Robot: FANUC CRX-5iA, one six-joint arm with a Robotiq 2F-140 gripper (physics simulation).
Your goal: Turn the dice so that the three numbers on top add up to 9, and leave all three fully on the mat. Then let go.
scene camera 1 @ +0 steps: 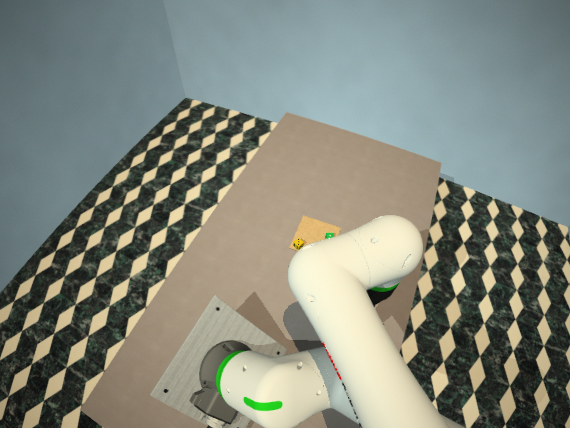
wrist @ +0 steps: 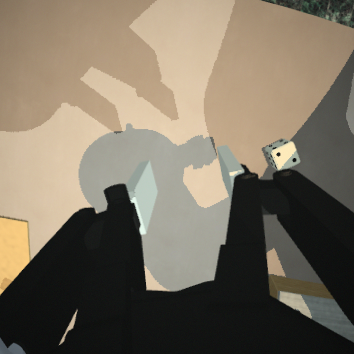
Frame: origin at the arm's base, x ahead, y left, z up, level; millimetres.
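Where they show: gripper, between the fingertips: [wrist: 185, 169]; arm's base, origin of its link: [scene camera 1: 228, 370].
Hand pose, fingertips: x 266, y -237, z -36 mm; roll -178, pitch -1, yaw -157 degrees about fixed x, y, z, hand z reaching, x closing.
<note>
Things, the pixels of their top centre, and the offset from my fingertips. Level surfaces: height alone.
- white die, centre of its top: [wrist: 286, 156] dz -62, dx -102, dy -18 mm
- yellow die, centre of its top: [scene camera 1: 298, 241] dz -59, dx +189, dy +242 mm
- orange mat, centre of its top: [scene camera 1: 315, 237] dz -84, dx +243, dy +200 mm
- green die, centre of its top: [scene camera 1: 330, 235] dz -59, dx +254, dy +157 mm
- brown table, height of its surface: dz -87 mm
A white die [wrist: 282, 154] lies on the table to the right of the right finger in the wrist view, off the mat. Its brightly lit face shows two pips. My gripper [wrist: 185, 169] is open, with nothing between its pale fingertips. In the scene view its fingers are hidden by the arm. A yellow die [scene camera 1: 298, 244] is at the near left corner of the orange mat [scene camera 1: 312, 227] [wrist: 14, 245]. A green die [scene camera 1: 330, 235] is near the mat's right side, close to the arm's outline. The pips on top of these two are too small to read surely.
The white arm [scene camera 1: 345, 295] covers the near side of the mat in the scene view. The metal base plate [scene camera 1: 200, 340] is at the front left of the brown table [scene camera 1: 280, 165]. A brown-edged object [wrist: 300, 286] shows at the lower right of the wrist view.
</note>
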